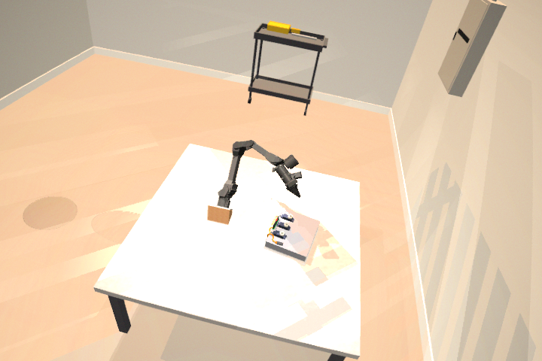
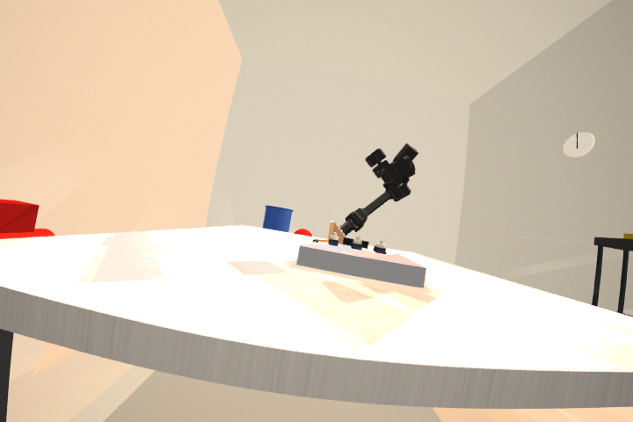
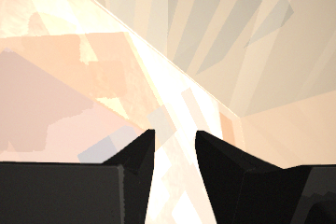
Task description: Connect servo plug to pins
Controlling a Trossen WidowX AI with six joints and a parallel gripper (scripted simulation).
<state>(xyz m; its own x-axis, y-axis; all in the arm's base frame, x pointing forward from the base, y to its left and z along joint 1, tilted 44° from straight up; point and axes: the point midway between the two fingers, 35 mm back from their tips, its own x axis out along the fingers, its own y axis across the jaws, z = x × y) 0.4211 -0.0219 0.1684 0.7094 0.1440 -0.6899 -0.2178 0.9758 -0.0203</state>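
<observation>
My gripper tip is 20 cm above the red band, 10 cm past it and 3 cm to the left of it. The rest, counted from my gripper tip: servo (22 cm below, 5 cm behind, 4 cm to the right); then printed holder (25 cm below, 6 cm ahead, 5 cm to the right).
</observation>
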